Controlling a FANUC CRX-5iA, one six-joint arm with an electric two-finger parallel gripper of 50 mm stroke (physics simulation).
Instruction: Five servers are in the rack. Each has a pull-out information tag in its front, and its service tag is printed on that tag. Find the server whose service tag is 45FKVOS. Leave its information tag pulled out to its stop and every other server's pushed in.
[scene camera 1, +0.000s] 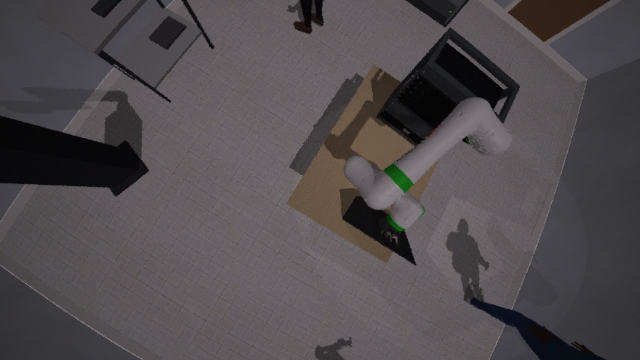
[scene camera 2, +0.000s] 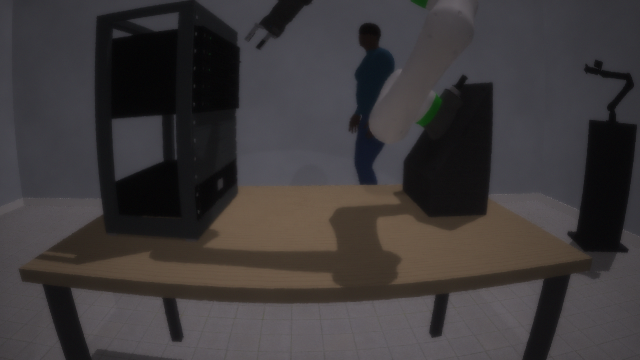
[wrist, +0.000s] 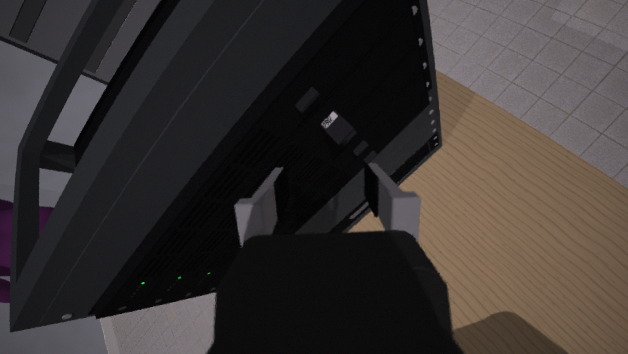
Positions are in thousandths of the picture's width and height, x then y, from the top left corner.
Labels:
dark rack: scene camera 1 696, 215; scene camera 2 295, 199; wrist 321, 312

